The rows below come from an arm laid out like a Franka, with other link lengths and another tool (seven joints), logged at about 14 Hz.
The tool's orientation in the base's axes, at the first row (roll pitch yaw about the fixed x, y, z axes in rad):
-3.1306 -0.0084 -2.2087
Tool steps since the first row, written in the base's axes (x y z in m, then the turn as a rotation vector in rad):
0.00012 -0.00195 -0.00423 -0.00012 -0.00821 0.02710
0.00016 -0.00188 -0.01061 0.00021 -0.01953 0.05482
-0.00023 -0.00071 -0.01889 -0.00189 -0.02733 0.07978
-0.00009 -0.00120 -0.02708 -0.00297 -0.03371 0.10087
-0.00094 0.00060 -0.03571 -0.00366 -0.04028 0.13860
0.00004 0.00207 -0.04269 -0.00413 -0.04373 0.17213
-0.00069 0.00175 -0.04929 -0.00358 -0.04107 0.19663
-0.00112 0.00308 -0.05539 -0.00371 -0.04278 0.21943
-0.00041 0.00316 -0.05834 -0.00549 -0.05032 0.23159
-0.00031 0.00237 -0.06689 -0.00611 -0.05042 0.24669
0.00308 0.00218 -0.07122 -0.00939 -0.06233 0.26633
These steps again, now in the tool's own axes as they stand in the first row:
0.00146 -0.00121 0.00426 0.00689 -0.00509 -0.02699
0.00133 -0.00113 0.01063 0.01602 -0.01240 -0.05455
0.00055 -0.00003 0.01890 0.02375 -0.01563 -0.07942
0.00079 -0.00034 0.02709 0.02970 -0.01879 -0.10042
-0.00022 0.00150 0.03570 0.03570 -0.02257 -0.13807
-0.00205 0.00167 0.04266 0.03903 -0.02461 -0.17155
-0.00141 0.00214 0.04926 0.03678 -0.02374 -0.19608
-0.00227 0.00334 0.05534 0.03842 -0.02490 -0.21885
-0.00278 0.00285 0.05829 0.04564 -0.02810 -0.23092
-0.00228 0.00240 0.06685 0.04621 -0.02782 -0.24602
-0.00418 -0.00039 0.07120 0.05790 -0.03250 -0.26551

